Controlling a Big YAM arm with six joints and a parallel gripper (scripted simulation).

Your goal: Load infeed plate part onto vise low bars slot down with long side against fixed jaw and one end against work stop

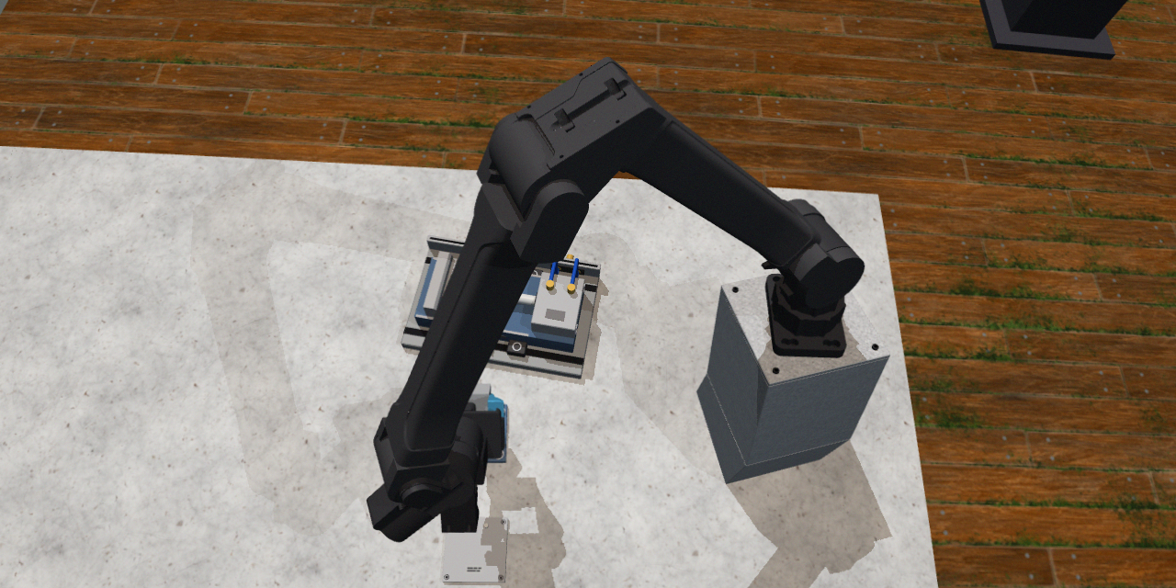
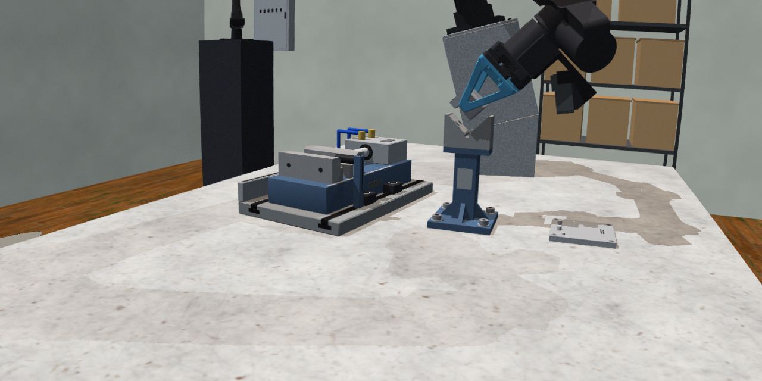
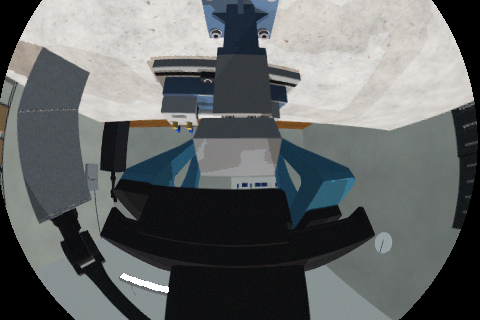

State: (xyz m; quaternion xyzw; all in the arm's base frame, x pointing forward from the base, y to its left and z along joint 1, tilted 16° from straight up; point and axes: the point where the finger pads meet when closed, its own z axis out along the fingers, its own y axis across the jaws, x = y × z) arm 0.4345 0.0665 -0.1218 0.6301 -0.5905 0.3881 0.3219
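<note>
My hand is 1 cm above the grey part. Round my hand: V-block post (12 cm below); work stop (17 cm to the right, 9 cm below, 6 cm ahead); blue work-stop post (14 cm to the right, 12 cm below, 6 cm ahead).
</note>
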